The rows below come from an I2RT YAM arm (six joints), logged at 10 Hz.
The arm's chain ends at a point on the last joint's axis. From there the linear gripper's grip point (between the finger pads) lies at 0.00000 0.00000 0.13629 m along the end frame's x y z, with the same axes.
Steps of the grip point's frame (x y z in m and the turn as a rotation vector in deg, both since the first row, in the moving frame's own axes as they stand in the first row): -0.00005, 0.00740, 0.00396, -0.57, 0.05, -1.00; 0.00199, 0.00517, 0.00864, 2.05, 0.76, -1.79; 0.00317, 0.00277, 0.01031, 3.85, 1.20, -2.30; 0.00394, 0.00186, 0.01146, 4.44, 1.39, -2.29; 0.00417, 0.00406, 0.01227, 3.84, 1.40, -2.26; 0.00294, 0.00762, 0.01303, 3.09, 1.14, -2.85; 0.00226, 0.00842, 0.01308, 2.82, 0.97, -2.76
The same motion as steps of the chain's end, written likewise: -0.00018, 0.00605, 0.00397, -0.57, 0.05, -1.00; 0.00026, 0.01007, 0.00874, 2.05, 0.76, -1.79; 0.00050, 0.01198, 0.01065, 3.85, 1.20, -2.30; 0.00085, 0.01247, 0.01191, 4.44, 1.39, -2.29; 0.00102, 0.01325, 0.01262, 3.84, 1.40, -2.26; 0.00041, 0.01503, 0.01326, 3.09, 1.14, -2.85; 0.00012, 0.01518, 0.01326, 2.82, 0.97, -2.76
